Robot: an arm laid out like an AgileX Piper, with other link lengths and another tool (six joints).
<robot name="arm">
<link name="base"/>
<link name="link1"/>
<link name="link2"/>
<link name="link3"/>
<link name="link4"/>
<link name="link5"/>
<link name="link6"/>
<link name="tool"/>
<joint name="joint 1" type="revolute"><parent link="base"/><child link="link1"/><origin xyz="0.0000 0.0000 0.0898"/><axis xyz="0 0 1"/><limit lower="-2.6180" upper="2.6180"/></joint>
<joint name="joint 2" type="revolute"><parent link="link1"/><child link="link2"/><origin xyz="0.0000 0.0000 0.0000"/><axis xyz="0 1 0"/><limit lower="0.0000" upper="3.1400"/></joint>
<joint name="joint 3" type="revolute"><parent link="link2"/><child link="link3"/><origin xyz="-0.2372 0.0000 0.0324"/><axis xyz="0 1 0"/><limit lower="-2.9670" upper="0.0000"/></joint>
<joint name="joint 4" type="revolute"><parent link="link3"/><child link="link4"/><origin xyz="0.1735 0.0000 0.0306"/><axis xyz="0.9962 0 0.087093"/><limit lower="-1.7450" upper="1.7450"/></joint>
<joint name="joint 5" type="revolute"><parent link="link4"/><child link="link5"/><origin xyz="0.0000 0.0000 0.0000"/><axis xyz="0 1 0"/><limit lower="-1.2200" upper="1.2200"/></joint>
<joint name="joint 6" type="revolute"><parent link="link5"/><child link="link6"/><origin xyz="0.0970 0.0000 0.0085"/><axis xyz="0.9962 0 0.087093"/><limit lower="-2.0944" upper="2.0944"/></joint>
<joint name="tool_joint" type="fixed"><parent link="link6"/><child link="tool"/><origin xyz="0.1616 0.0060 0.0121" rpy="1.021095 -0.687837 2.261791"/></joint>
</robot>
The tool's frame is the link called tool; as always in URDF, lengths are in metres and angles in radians.
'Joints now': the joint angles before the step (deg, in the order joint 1, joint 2, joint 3, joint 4, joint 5, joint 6). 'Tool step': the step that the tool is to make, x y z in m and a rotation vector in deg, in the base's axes. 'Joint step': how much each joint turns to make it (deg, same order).
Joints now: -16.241 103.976 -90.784 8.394 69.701 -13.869
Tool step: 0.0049 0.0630 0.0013 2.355 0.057 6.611
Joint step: 10.140 -0.011 0.023 1.594 -0.012 3.415
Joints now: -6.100 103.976 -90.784 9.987 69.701 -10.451
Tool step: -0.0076 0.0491 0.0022 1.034 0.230 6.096
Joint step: 8.451 -0.740 0.598 0.526 0.010 2.371
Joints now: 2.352 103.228 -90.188 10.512 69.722 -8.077
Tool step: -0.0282 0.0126 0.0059 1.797 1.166 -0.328
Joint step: 1.450 -5.797 6.577 1.538 -0.009 1.613
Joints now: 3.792 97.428 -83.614 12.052 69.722 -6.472
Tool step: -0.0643 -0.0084 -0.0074 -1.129 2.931 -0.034
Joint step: -0.011 -12.241 16.263 -0.908 -1.041 -0.012
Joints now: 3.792 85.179 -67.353 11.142 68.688 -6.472
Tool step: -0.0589 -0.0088 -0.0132 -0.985 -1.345 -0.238
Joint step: -0.007 -15.393 17.980 -0.880 -3.886 -0.262
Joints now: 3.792 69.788 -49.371 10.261 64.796 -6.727
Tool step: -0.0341 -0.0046 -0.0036 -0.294 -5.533 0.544
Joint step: 0.015 -15.277 10.825 -0.503 -0.971 -0.600
